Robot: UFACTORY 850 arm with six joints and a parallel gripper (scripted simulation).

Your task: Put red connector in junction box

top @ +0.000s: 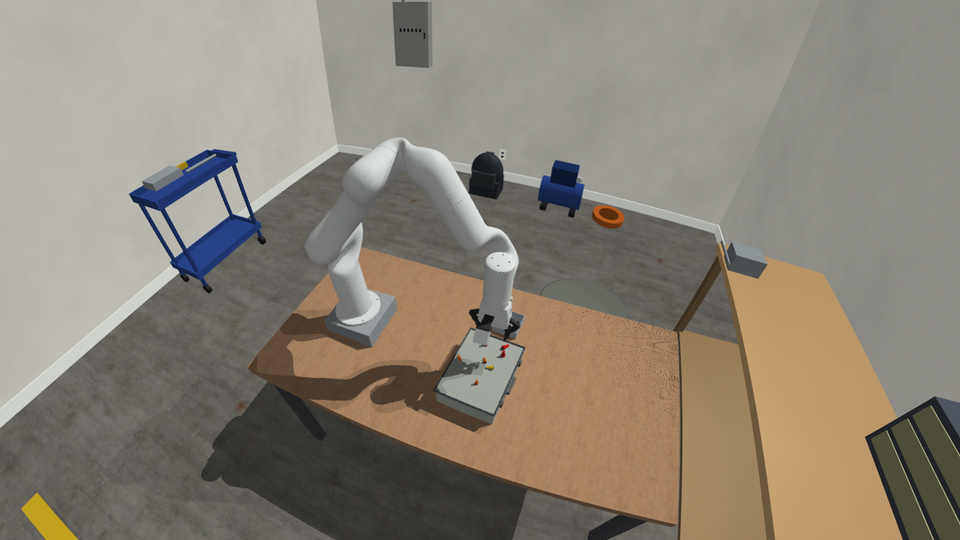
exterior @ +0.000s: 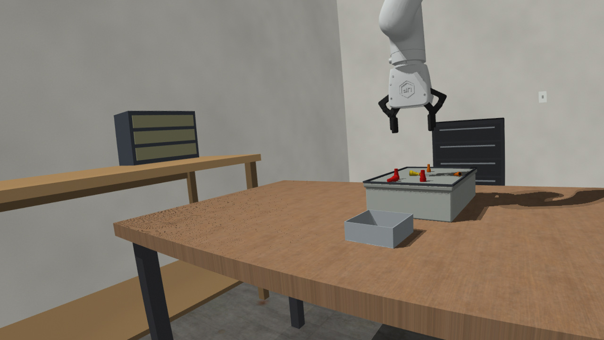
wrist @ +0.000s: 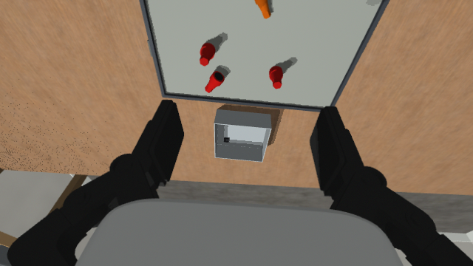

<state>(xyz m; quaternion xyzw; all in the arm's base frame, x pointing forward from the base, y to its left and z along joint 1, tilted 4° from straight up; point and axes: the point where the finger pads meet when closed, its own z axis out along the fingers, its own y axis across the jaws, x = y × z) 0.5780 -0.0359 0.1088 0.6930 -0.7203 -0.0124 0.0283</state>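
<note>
Right now the yellow connector is 20 mm ahead of my hand, 60 mm to the right of it and 120 mm below it. Also, from my hand: grey tool case: 10 mm behind, 70 mm to the right, 150 mm below.
</note>
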